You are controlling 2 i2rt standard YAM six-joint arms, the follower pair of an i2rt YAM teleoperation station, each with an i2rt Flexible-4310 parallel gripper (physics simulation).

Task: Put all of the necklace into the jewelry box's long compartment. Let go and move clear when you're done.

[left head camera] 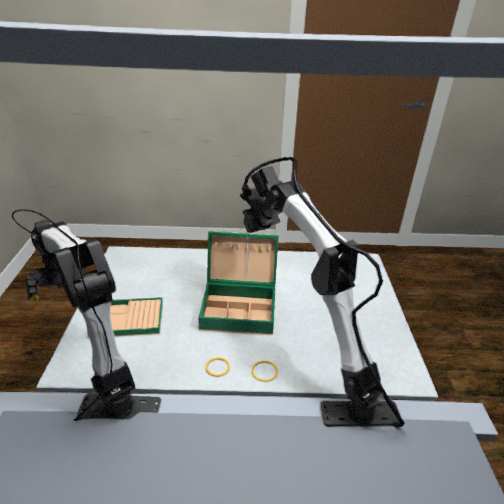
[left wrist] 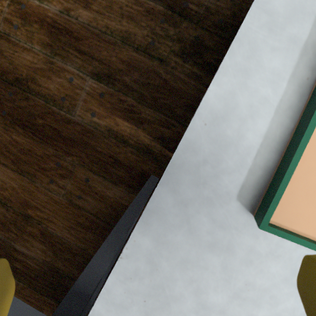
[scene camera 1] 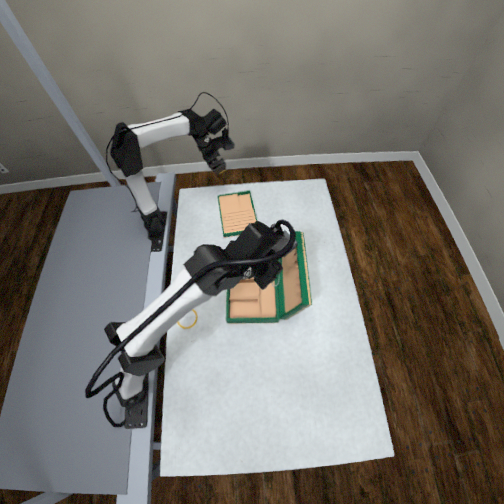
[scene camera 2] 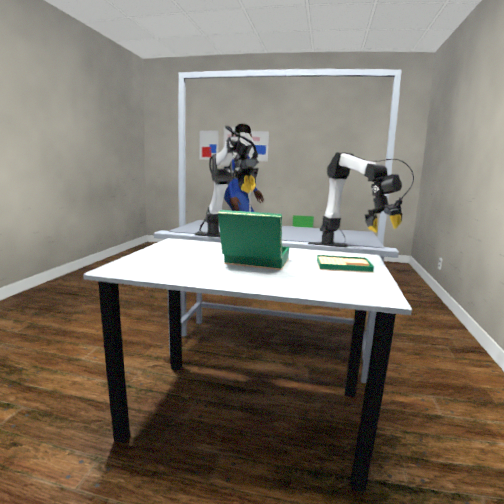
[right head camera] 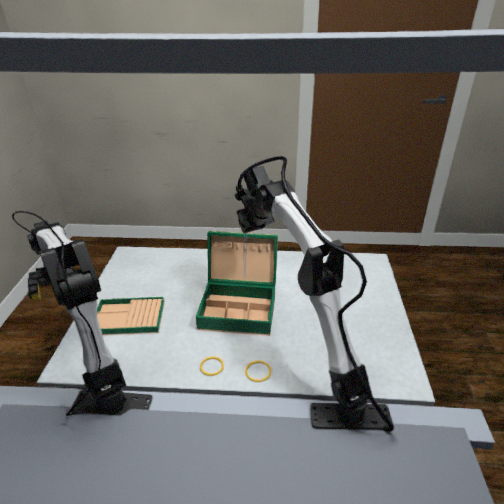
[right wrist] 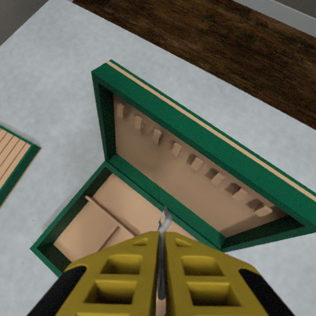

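The green jewelry box stands open. Its long compartment runs along the hinge side, with smaller compartments in front. My right gripper is shut on the thin silver necklace, high above the box. The necklace hangs down as a narrow double strand, in front of the lid in the head views; how far its lower end is above the compartment is hard to tell. My left gripper is open and empty, beyond the table's left edge in the head views.
The raised lid has small hooks inside. A green tray with ridges lies left of the box in the head views. Two yellow rings lie in front of it. A person stands behind the station.
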